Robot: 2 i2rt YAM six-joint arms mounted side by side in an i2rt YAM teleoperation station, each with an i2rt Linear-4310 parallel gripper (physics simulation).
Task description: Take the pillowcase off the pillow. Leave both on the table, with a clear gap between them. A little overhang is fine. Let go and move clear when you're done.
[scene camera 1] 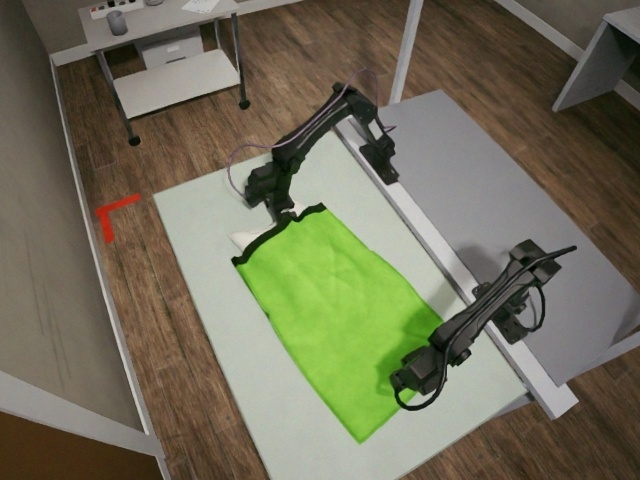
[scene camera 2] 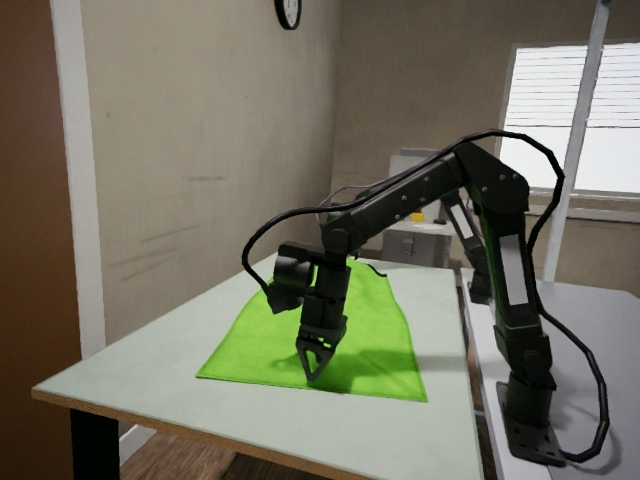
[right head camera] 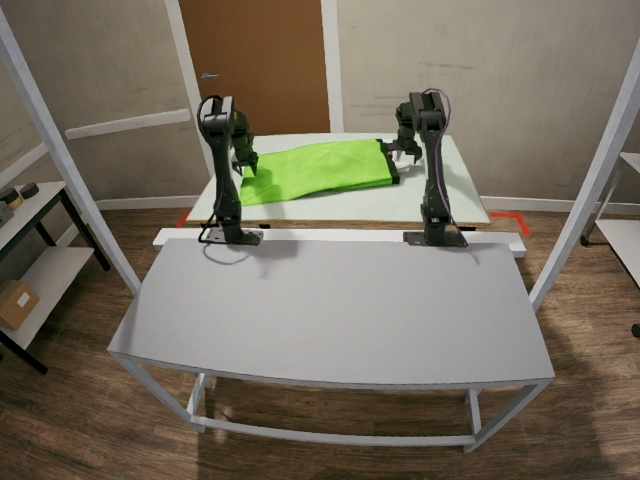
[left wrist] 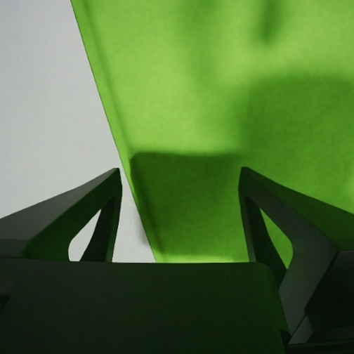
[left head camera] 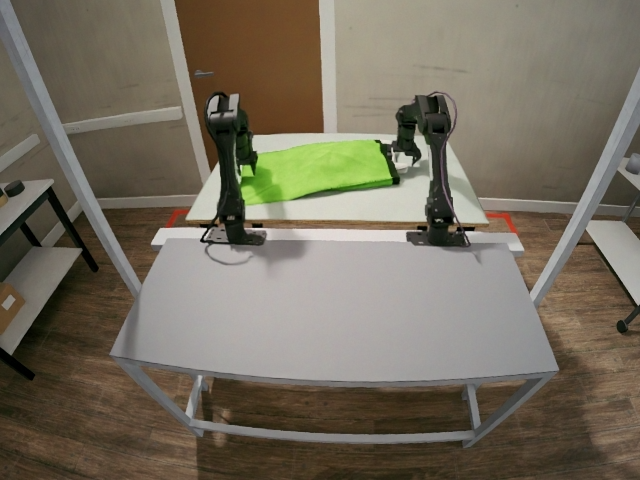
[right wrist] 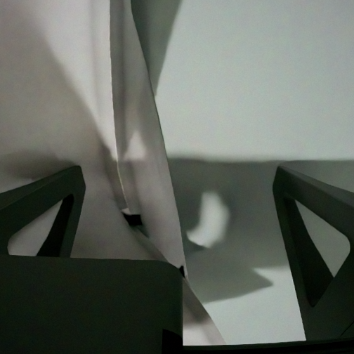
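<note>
The bright green pillowcase lies flat on the table, its black-hemmed opening at the right in the head views. The white pillow sticks a little out of that opening; the rest is hidden inside. My left gripper is open, low over the closed end's edge, one finger over bare table and one over green cloth. My right gripper is wide open, low over the pillow's exposed end, one finger on each side of its folded edge.
The pale table carries the pillow and case. A white rail with both arm bases and a grey table adjoin it on the near side in the head views. A wheeled cart stands beyond in scene camera 1.
</note>
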